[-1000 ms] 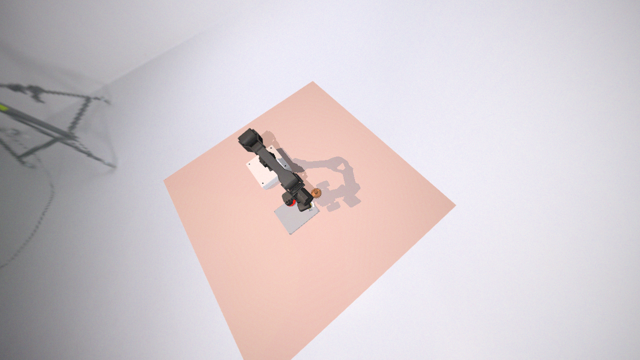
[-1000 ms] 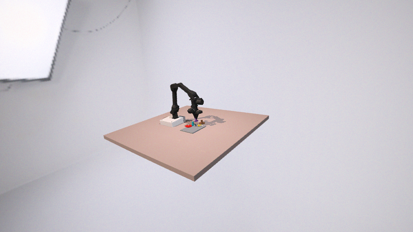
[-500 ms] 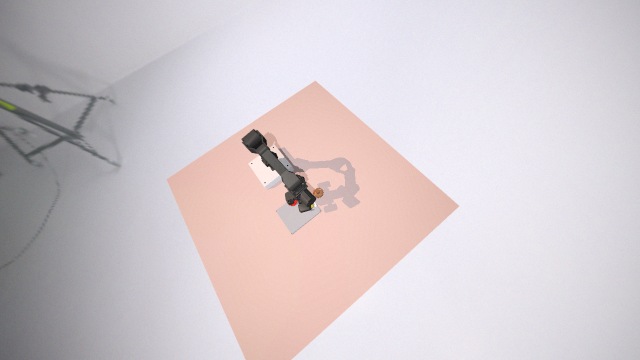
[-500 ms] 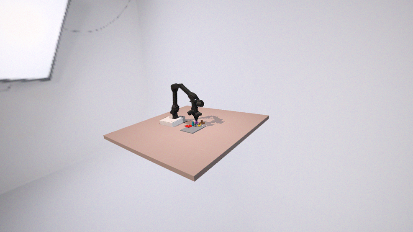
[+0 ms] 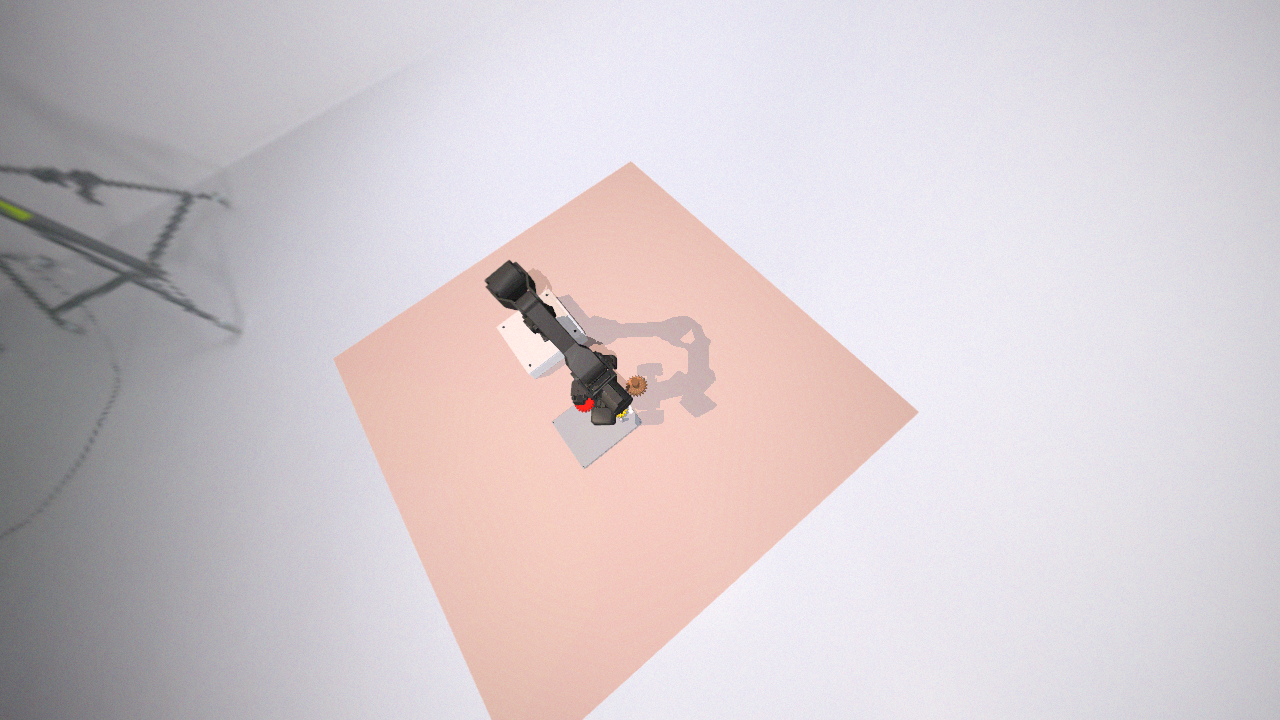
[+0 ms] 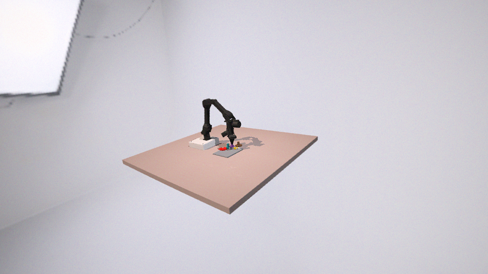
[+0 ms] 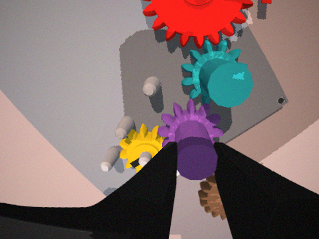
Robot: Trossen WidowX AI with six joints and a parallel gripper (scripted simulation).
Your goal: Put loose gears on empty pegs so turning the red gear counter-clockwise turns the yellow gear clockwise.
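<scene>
My gripper tip is now 1 cm above the purple gear. Also, from my gripper tip: yellow gear (4 cm ahead, 3 cm below); then teal gear (3 cm behind, 2 cm to the right, 2 cm below); then white arrow (4 cm below, 4 cm ahead, 3 cm to the left).
</scene>
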